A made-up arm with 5 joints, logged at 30 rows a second.
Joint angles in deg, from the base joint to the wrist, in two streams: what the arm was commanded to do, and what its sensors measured. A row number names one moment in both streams.
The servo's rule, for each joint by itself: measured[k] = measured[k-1] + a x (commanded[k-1-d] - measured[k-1]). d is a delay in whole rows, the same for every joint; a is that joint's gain. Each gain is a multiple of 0.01, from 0.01 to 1. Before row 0 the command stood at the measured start. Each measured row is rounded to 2 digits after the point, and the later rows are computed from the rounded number. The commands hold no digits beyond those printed.
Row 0, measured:
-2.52 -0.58 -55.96 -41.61 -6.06
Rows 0 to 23, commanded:
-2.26 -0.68 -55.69 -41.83 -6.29
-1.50 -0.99 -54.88 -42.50 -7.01
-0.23 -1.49 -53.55 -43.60 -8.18
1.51 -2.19 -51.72 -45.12 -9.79
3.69 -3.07 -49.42 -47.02 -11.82
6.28 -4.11 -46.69 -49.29 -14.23
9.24 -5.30 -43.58 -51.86 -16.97
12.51 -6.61 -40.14 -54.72 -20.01
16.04 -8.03 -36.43 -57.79 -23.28
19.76 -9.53 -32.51 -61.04 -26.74
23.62 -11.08 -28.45 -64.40 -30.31
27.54 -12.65 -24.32 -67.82 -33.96
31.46 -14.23 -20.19 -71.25 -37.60
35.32 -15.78 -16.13 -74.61 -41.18
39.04 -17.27 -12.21 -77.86 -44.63
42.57 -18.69 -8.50 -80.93 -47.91
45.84 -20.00 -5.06 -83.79 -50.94
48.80 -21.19 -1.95 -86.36 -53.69
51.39 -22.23 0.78 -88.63 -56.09
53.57 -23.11 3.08 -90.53 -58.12
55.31 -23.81 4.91 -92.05 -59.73
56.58 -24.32 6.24 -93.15 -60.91
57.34 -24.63 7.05 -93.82 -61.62
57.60 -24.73 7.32 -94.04 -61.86
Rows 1 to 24, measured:
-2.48 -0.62 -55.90 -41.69 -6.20
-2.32 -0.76 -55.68 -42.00 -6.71
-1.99 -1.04 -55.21 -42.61 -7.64
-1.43 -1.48 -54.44 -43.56 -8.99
-0.61 -2.08 -53.34 -44.87 -10.77
0.49 -2.85 -51.88 -46.55 -12.95
1.89 -3.78 -50.05 -48.57 -15.48
3.59 -4.86 -47.87 -50.91 -18.33
5.58 -6.06 -45.35 -53.52 -21.45
7.85 -7.38 -42.53 -56.38 -24.78
10.37 -8.79 -39.43 -59.43 -28.26
13.12 -10.26 -36.11 -62.62 -31.85
16.05 -11.77 -32.61 -65.90 -35.47
19.13 -13.29 -28.98 -69.21 -39.07
22.32 -14.80 -25.29 -72.50 -42.57
25.56 -16.28 -21.60 -75.70 -45.93
28.80 -17.69 -17.96 -78.77 -49.09
32.00 -19.02 -14.44 -81.65 -51.99
35.10 -20.24 -11.09 -84.30 -54.57
38.06 -21.33 -7.97 -86.67 -56.81
40.82 -22.27 -5.14 -88.71 -58.65
43.34 -23.05 -2.64 -90.40 -60.07
45.58 -23.65 -0.51 -91.70 -61.05
47.50 -24.06 1.21 -92.59 -61.56
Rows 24 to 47, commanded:
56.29 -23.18 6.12 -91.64 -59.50
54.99 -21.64 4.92 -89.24 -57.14
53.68 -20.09 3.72 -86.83 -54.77
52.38 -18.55 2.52 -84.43 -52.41
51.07 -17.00 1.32 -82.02 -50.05
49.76 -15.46 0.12 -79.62 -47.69
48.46 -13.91 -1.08 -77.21 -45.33
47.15 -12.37 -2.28 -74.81 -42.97
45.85 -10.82 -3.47 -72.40 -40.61
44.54 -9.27 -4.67 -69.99 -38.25
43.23 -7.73 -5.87 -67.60 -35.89
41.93 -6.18 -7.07 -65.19 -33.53
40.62 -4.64 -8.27 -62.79 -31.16
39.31 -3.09 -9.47 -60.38 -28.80
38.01 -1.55 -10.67 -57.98 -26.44
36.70 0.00 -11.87 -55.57 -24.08
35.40 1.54 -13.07 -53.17 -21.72
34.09 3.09 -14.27 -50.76 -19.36
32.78 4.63 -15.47 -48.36 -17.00
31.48 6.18 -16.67 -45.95 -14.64
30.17 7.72 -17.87 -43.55 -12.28
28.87 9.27 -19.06 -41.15 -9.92
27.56 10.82 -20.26 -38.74 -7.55
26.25 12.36 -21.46 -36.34 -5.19
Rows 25 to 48, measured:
48.91 -23.73 2.29 -92.23 -60.26
49.88 -22.94 2.87 -91.09 -58.29
50.49 -21.86 3.06 -89.47 -56.07
50.79 -20.60 2.94 -87.55 -53.76
50.83 -19.23 2.58 -85.45 -51.42
50.66 -17.80 2.04 -83.23 -49.07
50.31 -16.32 1.35 -80.94 -46.71
49.80 -14.82 0.55 -78.61 -44.35
49.17 -13.30 -0.33 -76.25 -41.99
48.43 -11.77 -1.28 -73.87 -39.63
47.60 -10.23 -2.29 -71.49 -37.27
46.69 -8.69 -3.34 -69.10 -34.91
45.72 -7.15 -4.42 -66.70 -32.55
44.69 -5.61 -5.53 -64.30 -30.19
43.62 -4.07 -6.66 -61.90 -27.83
42.51 -2.52 -7.81 -59.49 -25.47
41.37 -0.98 -8.97 -57.09 -23.11
40.21 0.57 -10.14 -54.68 -20.75
39.02 2.11 -11.31 -52.28 -18.39
37.81 3.66 -12.49 -49.87 -16.03
36.59 5.20 -13.67 -47.47 -13.67
35.35 6.75 -14.86 -45.07 -11.31
34.10 8.30 -16.05 -42.66 -8.94
32.84 9.84 -17.24 -40.26 -6.58

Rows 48 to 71, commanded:
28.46 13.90 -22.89 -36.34 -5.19
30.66 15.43 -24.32 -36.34 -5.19
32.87 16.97 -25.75 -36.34 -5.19
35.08 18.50 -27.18 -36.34 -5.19
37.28 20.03 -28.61 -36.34 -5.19
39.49 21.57 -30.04 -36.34 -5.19
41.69 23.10 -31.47 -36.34 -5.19
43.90 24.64 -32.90 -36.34 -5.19
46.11 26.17 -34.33 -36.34 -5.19
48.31 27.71 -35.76 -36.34 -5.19
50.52 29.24 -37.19 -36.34 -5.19
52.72 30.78 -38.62 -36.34 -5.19
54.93 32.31 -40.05 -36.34 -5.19
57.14 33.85 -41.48 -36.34 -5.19
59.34 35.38 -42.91 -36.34 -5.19
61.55 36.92 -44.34 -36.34 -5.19
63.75 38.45 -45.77 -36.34 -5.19
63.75 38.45 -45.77 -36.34 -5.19
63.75 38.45 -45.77 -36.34 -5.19
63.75 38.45 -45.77 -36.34 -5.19
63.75 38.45 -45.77 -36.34 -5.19
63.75 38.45 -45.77 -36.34 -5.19
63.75 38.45 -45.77 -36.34 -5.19
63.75 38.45 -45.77 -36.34 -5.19
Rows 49 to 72, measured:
32.14 11.38 -18.48 -38.77 -5.70
31.90 12.92 -19.76 -37.85 -5.38
32.06 14.46 -21.08 -37.28 -5.26
32.54 16.00 -22.42 -36.92 -5.22
33.30 17.53 -23.78 -36.70 -5.20
34.29 19.07 -25.16 -36.56 -5.19
35.47 20.60 -26.55 -36.48 -5.19
36.82 22.14 -27.95 -36.43 -5.19
38.31 23.67 -29.35 -36.40 -5.19
39.91 25.21 -30.76 -36.38 -5.19
41.61 26.74 -32.17 -36.36 -5.19
43.39 28.28 -33.59 -36.35 -5.19
45.24 29.81 -35.01 -36.35 -5.19
47.14 31.35 -36.43 -36.35 -5.19
49.09 32.88 -37.86 -36.35 -5.19
51.08 34.42 -39.29 -36.35 -5.19
53.11 35.95 -40.72 -36.35 -5.19
54.81 36.90 -41.83 -36.35 -5.19
56.24 37.49 -42.70 -36.35 -5.19
57.44 37.85 -43.38 -36.35 -5.19
58.45 38.08 -43.91 -36.35 -5.19
59.30 38.22 -44.32 -36.35 -5.19
60.01 38.31 -44.64 -36.35 -5.19
60.61 38.36 -44.89 -36.35 -5.19

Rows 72 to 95, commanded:
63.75 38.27 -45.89 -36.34 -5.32
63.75 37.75 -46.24 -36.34 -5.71
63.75 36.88 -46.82 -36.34 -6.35
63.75 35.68 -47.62 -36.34 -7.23
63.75 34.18 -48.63 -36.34 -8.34
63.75 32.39 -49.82 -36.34 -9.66
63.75 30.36 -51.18 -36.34 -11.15
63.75 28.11 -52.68 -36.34 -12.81
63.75 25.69 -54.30 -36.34 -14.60
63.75 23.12 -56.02 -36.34 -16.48
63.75 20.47 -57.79 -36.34 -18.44
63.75 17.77 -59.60 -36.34 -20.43
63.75 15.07 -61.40 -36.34 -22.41
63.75 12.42 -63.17 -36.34 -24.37
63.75 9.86 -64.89 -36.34 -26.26
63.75 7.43 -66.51 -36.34 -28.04
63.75 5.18 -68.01 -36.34 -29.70
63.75 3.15 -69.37 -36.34 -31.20
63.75 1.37 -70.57 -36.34 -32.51
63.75 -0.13 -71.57 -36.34 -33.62
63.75 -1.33 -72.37 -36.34 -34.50
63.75 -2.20 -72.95 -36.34 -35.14
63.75 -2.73 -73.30 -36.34 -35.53
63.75 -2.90 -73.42 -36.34 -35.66
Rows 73 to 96, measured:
61.11 38.33 -45.11 -36.35 -5.27
61.53 38.11 -45.36 -36.35 -5.55
61.89 37.64 -45.68 -36.35 -6.05
62.19 36.90 -46.11 -36.35 -6.79
62.44 35.87 -46.66 -36.35 -7.77
62.65 34.55 -47.36 -36.35 -8.96
62.83 32.96 -48.20 -36.35 -10.34
62.98 31.12 -49.19 -36.35 -11.90
63.10 29.06 -50.31 -36.35 -13.60
63.20 26.80 -51.57 -36.35 -15.41
63.29 24.39 -52.94 -36.35 -17.32
63.36 21.87 -54.41 -36.35 -19.28
63.42 19.29 -55.95 -36.35 -21.25
63.47 16.68 -57.54 -36.35 -23.22
63.51 14.09 -59.16 -36.35 -25.14
63.55 11.56 -60.78 -36.35 -26.97
63.58 9.14 -62.37 -36.35 -28.69
63.61 6.86 -63.91 -36.35 -30.27
63.63 4.77 -65.38 -36.35 -31.68
63.65 2.91 -66.74 -36.35 -32.90
63.67 1.30 -67.98 -36.35 -33.91
63.68 -0.03 -69.07 -36.35 -34.68
63.69 -1.06 -70.00 -36.35 -35.22
63.70 -1.76 -70.75 -36.35 -35.50

